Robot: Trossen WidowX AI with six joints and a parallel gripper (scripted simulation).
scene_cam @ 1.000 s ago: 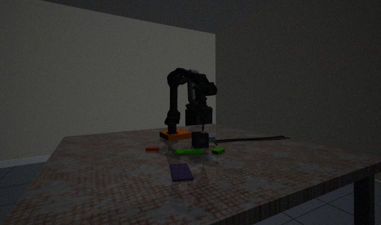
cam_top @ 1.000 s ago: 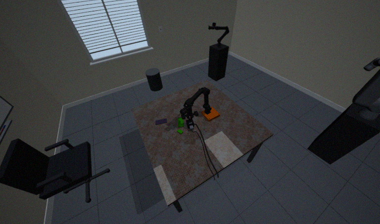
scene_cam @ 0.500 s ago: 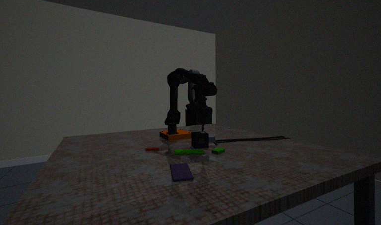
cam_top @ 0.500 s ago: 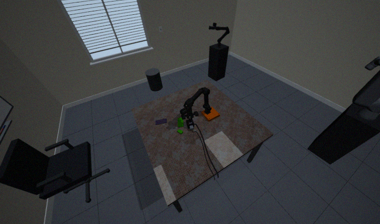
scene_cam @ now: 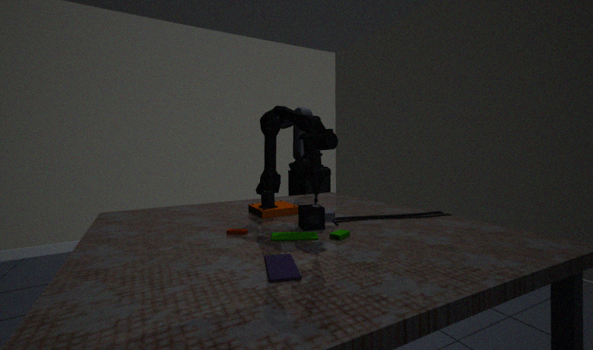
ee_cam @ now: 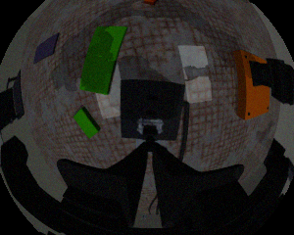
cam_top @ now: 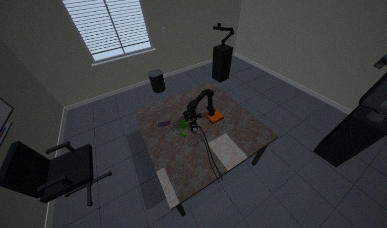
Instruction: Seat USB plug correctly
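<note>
The USB plug is 20 mm below my gripper tip. From my gripper tip the other things lie so: small green block: 140 mm ahead, 110 mm below, 20 mm to the right; long green block: 130 mm to the right, 110 mm below, 60 mm ahead; small orange block: 260 mm to the right, 110 mm below, 90 mm behind.
</note>
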